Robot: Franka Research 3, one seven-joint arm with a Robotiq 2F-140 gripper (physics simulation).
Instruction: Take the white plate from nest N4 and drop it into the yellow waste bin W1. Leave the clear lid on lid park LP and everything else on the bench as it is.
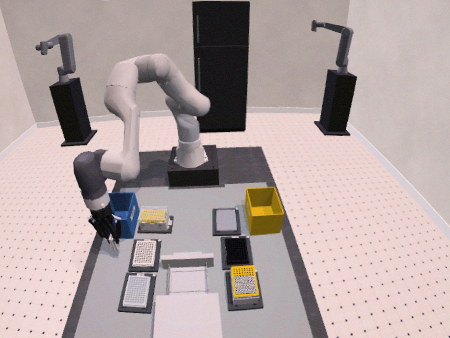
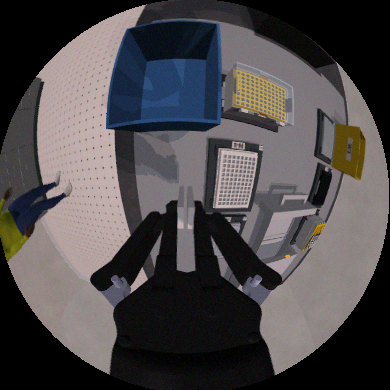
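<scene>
The white plate [image 1: 145, 252] [image 2: 236, 178] lies in the dark nest N4 [image 1: 144, 269] [image 2: 212, 172], beside and apart from the fingers. My gripper [image 1: 116, 246] [image 2: 185, 194] is shut, with its two pale fingertips close together and no plate between them. It hangs above the bench's left side, in front of the blue bin. The yellow waste bin W1 [image 1: 265, 223] [image 2: 342, 156] stands at the right side of the bench. A pale, flat lid-like piece [image 1: 227, 220] [image 2: 326, 137] lies on a dark nest beside W1; its label is not readable.
The blue bin [image 1: 128, 215] [image 2: 170, 90] stands behind my gripper. A yellow rack in a clear box [image 1: 154, 216] [image 2: 260, 95] is beside it. A grey-white plate [image 1: 137, 291] lies in front of N4. A black plate [image 1: 237, 251] and a yellow-topped stack [image 1: 244, 282] are at the right, a white device [image 1: 187, 315] centrally.
</scene>
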